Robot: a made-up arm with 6 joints.
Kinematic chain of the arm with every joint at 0, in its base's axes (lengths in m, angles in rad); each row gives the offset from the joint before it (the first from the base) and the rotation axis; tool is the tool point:
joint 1: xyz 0 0 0.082 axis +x
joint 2: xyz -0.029 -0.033 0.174 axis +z
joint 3: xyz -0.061 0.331 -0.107 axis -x
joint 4: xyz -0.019 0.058 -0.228 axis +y
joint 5: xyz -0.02 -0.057 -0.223 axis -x
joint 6: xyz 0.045 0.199 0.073 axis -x
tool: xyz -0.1 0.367 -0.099
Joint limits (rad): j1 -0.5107..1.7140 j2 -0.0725..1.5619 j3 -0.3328..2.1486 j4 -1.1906..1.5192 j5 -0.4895..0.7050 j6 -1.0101..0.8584
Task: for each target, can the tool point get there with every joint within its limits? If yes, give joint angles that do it. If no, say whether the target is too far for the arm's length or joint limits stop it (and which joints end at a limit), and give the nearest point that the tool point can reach.
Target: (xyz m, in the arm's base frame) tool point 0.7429 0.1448 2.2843
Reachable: no: too far | nearest point 0.2656 0.1983 1.1022 | short by 1.276 m
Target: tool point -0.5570 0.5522 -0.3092
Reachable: yes | joints 0.1686 0.3164 0.3565 0.7506 -0.2854 0.5996
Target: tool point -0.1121 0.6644 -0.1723
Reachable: yes | joints 1.3850 0.4106 1.1631 -0.0966 0.5111 -0.3200
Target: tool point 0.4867 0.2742 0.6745
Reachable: no: joint limits stop it (at a limit: joint 1, joint 3, joint 4, joint 6) | nearest point 0.5100 0.3123 0.7064 | short by 0.055 m
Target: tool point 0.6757 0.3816 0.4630
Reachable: no: joint limits stop it (at a limit: joint 1, joint 2, joint 4, joint 5) | nearest point 0.5170 0.4403 0.4926 | short by 0.172 m
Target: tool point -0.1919 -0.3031 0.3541
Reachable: no: joint limits stop it (at a limit: joint 1, joint 2, joint 3, joint 6) | nearest point -0.1986 -0.3597 0.3488 | short by 0.057 m
